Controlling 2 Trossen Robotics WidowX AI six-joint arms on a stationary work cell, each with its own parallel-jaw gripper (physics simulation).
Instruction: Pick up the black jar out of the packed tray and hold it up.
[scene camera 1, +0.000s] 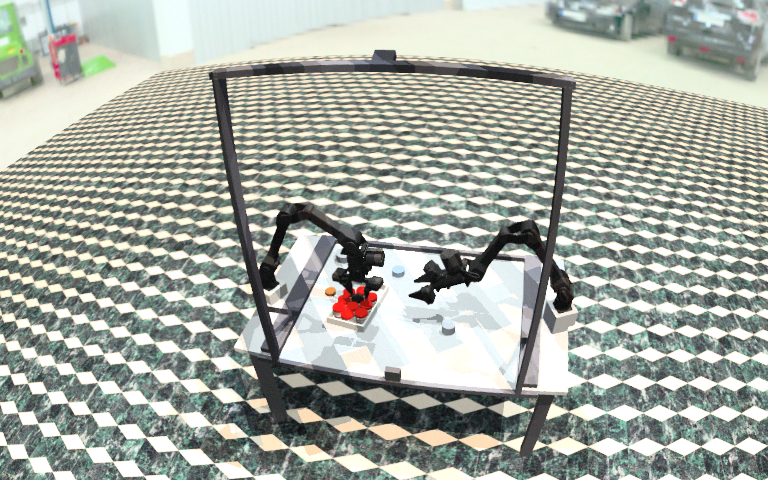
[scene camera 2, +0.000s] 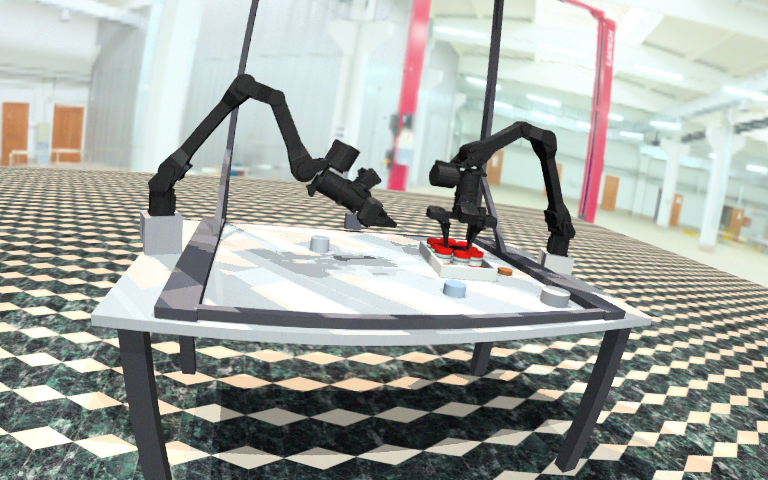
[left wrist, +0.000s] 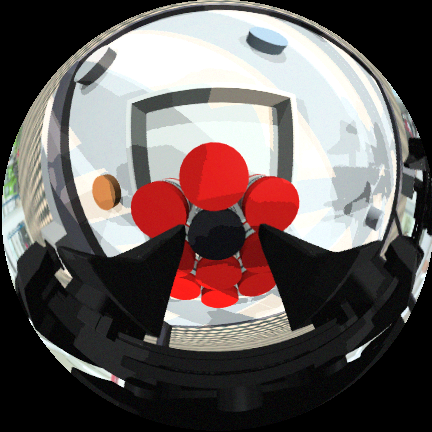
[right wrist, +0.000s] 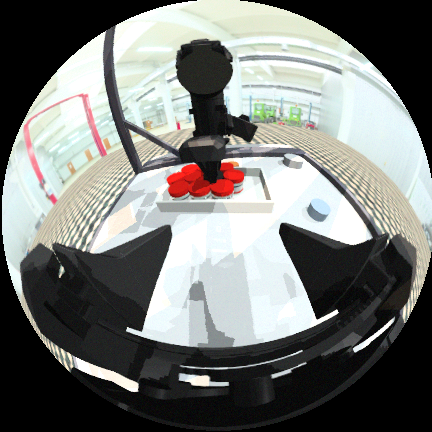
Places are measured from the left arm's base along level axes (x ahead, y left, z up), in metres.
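Pixels of known places: left gripper, between the fingertips: (scene camera 1: 359, 296) (scene camera 2: 456, 248) (left wrist: 222, 229) (right wrist: 215, 175); right gripper, between the fingertips: (scene camera 1: 411, 288) (scene camera 2: 391, 220) (right wrist: 226, 229); left arm's base, origin of its link: (scene camera 1: 269, 284) (scene camera 2: 557, 253) (left wrist: 53, 254); right arm's base, origin of its link: (scene camera 1: 562, 306) (scene camera 2: 160, 213).
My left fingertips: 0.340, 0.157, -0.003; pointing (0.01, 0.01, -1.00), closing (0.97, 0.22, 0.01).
Observation:
For each thing: its middle in the pictures, then the offset to it from my left fingertips, as dx, dy, dz.
- black-lidded jar, middle of its body: (left wrist: 215, 225) (scene camera 1: 357, 302) -0.002, -0.009, -0.022
- pale tray, middle of its body: (left wrist: 215, 213) (right wrist: 215, 190) (scene camera 2: 454, 265) (scene camera 1: 358, 306) -0.003, -0.007, -0.047
- orange disc, middle of its body: (left wrist: 105, 191) (scene camera 2: 504, 271) (scene camera 1: 330, 291) -0.146, -0.005, -0.043
- blue cylinder, middle of its body: (left wrist: 266, 39) (scene camera 2: 454, 288) (right wrist: 318, 209) (scene camera 1: 398, 271) +0.005, +0.242, -0.037
The black-lidded jar (scene camera 1: 357, 298) (left wrist: 216, 236) stands among several red-lidded jars (scene camera 1: 346, 313) (scene camera 2: 461, 254) (left wrist: 213, 176) (right wrist: 222, 188) in the pale tray (scene camera 1: 346, 324) (scene camera 2: 465, 272) (left wrist: 287, 137) (right wrist: 215, 206). The red jars crowd round it, and part of the tray is bare of jars. My left gripper (scene camera 1: 357, 294) (scene camera 2: 457, 246) (left wrist: 222, 229) points down over the black jar, partly open, its fingertips apart on either side of the lid, nothing held. My right gripper (scene camera 1: 412, 288) (right wrist: 226, 229) is wide open and empty, tilted towards the tray from across the table. The black jar is hidden in scene camera 2.
An orange disc (scene camera 1: 330, 290) (scene camera 2: 504, 271) (left wrist: 104, 192) lies beside the tray. A blue cylinder (scene camera 1: 398, 271) (scene camera 2: 454, 289) (left wrist: 267, 41) (right wrist: 319, 209) and two grey cylinders, one (scene camera 1: 448, 327) (scene camera 2: 319, 244) near the right arm's side and one (scene camera 2: 555, 297) (right wrist: 293, 160) near a table corner, stand apart.

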